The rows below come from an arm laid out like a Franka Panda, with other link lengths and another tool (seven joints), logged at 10 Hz.
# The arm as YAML. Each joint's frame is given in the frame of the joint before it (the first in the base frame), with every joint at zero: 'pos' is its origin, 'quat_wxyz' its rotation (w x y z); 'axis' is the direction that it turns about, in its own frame. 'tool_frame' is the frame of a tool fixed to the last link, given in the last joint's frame.
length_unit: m
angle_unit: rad
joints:
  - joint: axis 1
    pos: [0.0, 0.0, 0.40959]
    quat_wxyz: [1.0, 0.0, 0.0, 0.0]
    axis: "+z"
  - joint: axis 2
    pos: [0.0, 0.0, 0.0]
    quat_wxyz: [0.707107, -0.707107, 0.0, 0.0]
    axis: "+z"
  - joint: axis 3
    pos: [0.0, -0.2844, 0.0]
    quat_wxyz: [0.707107, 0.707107, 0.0, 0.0]
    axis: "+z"
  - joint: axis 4
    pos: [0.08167, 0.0, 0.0]
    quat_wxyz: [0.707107, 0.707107, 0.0, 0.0]
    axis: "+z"
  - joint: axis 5
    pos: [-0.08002, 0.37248, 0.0]
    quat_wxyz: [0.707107, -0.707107, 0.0, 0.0]
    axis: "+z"
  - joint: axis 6
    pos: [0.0, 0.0, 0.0]
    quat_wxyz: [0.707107, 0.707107, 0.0, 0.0]
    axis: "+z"
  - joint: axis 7
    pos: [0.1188, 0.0, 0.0]
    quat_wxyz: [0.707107, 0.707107, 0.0, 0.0]
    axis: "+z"
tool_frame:
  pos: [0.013, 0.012, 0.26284]
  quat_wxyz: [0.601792, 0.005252, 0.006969, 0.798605]
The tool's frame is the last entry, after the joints.
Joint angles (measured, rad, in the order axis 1, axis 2, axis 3, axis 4, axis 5, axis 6, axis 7), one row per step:
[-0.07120 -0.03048 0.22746 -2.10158 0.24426 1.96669 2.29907]
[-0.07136 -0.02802 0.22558 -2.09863 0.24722 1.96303 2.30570]
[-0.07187 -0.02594 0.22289 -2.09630 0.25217 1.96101 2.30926]
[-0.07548 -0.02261 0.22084 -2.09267 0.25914 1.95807 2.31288]
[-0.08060 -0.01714 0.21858 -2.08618 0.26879 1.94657 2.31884]
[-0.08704 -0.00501 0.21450 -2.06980 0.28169 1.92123 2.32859]
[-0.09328 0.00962 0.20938 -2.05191 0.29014 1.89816 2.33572]
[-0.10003 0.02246 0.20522 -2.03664 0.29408 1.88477 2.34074]
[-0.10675 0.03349 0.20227 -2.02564 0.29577 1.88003 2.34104]
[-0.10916 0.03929 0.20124 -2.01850 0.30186 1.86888 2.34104]
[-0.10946 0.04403 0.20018 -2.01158 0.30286 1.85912 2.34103]
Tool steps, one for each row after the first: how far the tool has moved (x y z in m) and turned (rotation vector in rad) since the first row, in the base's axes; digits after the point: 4 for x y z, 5 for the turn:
[0.0001 -0.0001 0.0000 0.00229 0.00484 -0.00912]
[0.0006 -0.0005 0.0001 0.00665 0.00797 -0.01770]
[0.0015 -0.0016 0.0002 0.01301 0.01223 -0.02954]
[0.0011 -0.0027 0.0001 0.02174 0.02499 -0.04471]
[0.0004 -0.0039 0.0004 0.03450 0.04930 -0.06481]
[0.0008 -0.0064 0.0002 0.04424 0.07117 -0.08136]
[0.0029 -0.0100 0.0000 0.05006 0.08332 -0.09556]
[0.0058 -0.0139 -0.0008 0.05400 0.08811 -0.10508]
[0.0053 -0.0138 -0.0008 0.06077 0.09830 -0.10840]
[0.0049 -0.0137 -0.0006 0.06282 0.10574 -0.10774]

